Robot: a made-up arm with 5 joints. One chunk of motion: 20 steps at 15 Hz.
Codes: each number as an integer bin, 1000 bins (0 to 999) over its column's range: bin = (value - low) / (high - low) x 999, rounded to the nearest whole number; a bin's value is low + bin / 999 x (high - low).
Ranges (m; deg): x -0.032..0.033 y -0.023..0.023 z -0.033..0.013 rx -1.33..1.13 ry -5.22..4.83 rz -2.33..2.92
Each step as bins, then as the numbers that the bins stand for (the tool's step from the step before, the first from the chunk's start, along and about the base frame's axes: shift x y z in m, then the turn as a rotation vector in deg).
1 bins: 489 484 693 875 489 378
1 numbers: -0.00018 -0.00071 -0.00109 0.825 -0.301 -0.344
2 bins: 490 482 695 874 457 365
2 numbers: -0.00012 -0.00081 -0.00100 0.822 -0.623 -0.412
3 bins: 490 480 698 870 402 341
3 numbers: -0.00012 -0.00090 -0.00086 0.812 -1.176 -0.538
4 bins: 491 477 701 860 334 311
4 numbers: -0.00005 -0.00104 -0.00072 0.788 -1.860 -0.696
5 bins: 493 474 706 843 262 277
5 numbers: 0.00008 -0.00117 -0.00049 0.746 -2.584 -0.874
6 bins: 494 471 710 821 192 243
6 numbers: 0.00014 -0.00131 -0.00031 0.692 -3.288 -1.053
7 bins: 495 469 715 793 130 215
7 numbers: 0.00021 -0.00140 -0.00008 0.623 -3.912 -1.200
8 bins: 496 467 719 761 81 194
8 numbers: 0.00027 -0.00150 0.00011 0.544 -4.405 -1.310
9 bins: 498 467 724 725 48 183
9 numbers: 0.00040 -0.00150 0.00034 0.455 -4.737 -1.368
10 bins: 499 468 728 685 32 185
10 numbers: 0.00047 -0.00145 0.00052 0.357 -4.898 -1.358
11 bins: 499 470 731 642 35 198
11 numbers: 0.00047 -0.00136 0.00066 0.251 -4.868 -1.289
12 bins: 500 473 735 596 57 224
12 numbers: 0.00053 -0.00122 0.00084 0.138 -4.647 -1.153
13 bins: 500 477 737 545 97 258
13 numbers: 0.00053 -0.00104 0.00094 0.012 -4.244 -0.974
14 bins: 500 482 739 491 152 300
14 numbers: 0.00053 -0.00081 0.00103 -0.121 -3.691 -0.753
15 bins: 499 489 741 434 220 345
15 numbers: 0.00047 -0.00048 0.00112 -0.261 -3.007 -0.517
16 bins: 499 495 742 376 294 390
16 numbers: 0.00047 -0.00021 0.00117 -0.404 -2.262 -0.280
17 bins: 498 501 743 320 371 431
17 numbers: 0.00040 0.00007 0.00121 -0.542 -1.488 -0.065
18 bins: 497 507 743 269 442 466
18 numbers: 0.00034 0.00035 0.00121 -0.668 -0.773 0.119
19 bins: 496 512 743 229 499 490
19 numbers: 0.00027 0.00058 0.00121 -0.766 -0.200 0.245
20 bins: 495 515 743 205 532 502
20 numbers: 0.00021 0.00071 0.00121 -0.825 0.132 0.308
